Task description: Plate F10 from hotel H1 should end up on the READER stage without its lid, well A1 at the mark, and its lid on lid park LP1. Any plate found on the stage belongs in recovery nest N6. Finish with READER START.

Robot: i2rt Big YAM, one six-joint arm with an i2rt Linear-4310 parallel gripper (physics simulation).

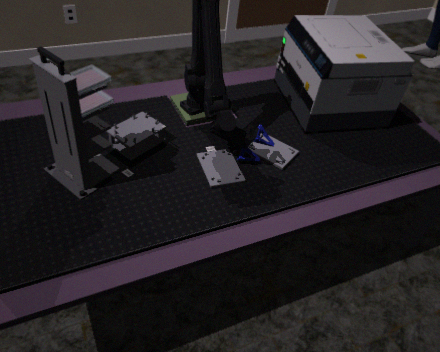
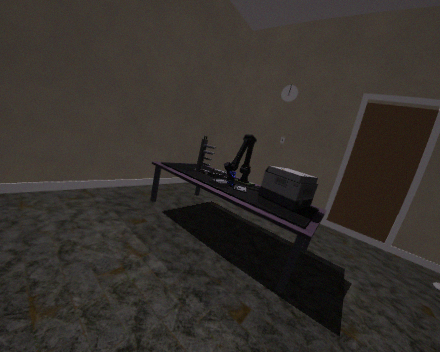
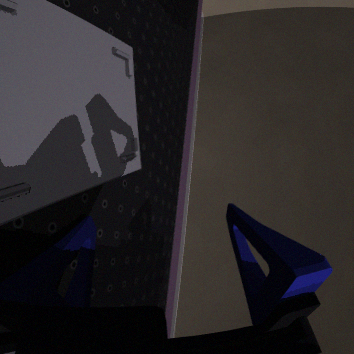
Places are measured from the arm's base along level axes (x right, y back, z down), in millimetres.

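Pixels of known places: gripper, fingertip midpoint: point(image 1: 266, 152) point(image 2: 233, 181) point(image 3: 159, 216); arm's base, origin of the base link: point(image 1: 197, 106) point(image 2: 243, 181).
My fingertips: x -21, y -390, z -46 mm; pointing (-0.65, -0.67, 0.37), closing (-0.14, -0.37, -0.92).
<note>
For each thing: its top centre in the pictures, then the offset to it from my fingertips.
- right flat grey plate holder, middle of its top: point(image 3: 81, 98) point(image 1: 272, 147) dz +39, dx -72, dy +44 mm
- second flat holder with corner stops, middle of its top: point(image 1: 220, 164) dz +37, dx +144, dy +60 mm
- raised grey platform with corner pegs, middle of its top: point(image 1: 136, 124) point(image 2: 219, 169) dz -19, dx +323, dy +316 mm
- dark grey instrument, middle of its top: point(image 1: 349, 36) point(image 2: 293, 171) dz -240, dx -494, dy +172 mm
My gripper point(image 1: 254, 145) point(image 2: 232, 178) point(image 3: 159, 216) is open and empty, its blue fingers low near the right flat grey plate holder point(image 1: 284, 153) point(image 3: 60, 80). A second flat holder with corner stops point(image 1: 228, 170) lies left of it. A raised grey platform with corner pegs point(image 1: 140, 125) stands farther left; no plate shows on it. The tall grey hotel point(image 1: 67, 120) point(image 2: 202, 155) stands at the left, with two pinkish clear plates point(image 1: 91, 79) point(image 1: 96, 101) behind its column. Labels are too small to read, so F10, READER, LP1 and N6 cannot be told.
A large white and dark grey instrument point(image 1: 350, 60) point(image 2: 289, 184) with a green light stands at the right of the table. My arm point(image 1: 206, 65) point(image 2: 246, 150) rises from a green base plate point(image 1: 181, 107) at the back middle. The table's purple edge point(image 1: 240, 220) point(image 3: 186, 150) runs along the front.
</note>
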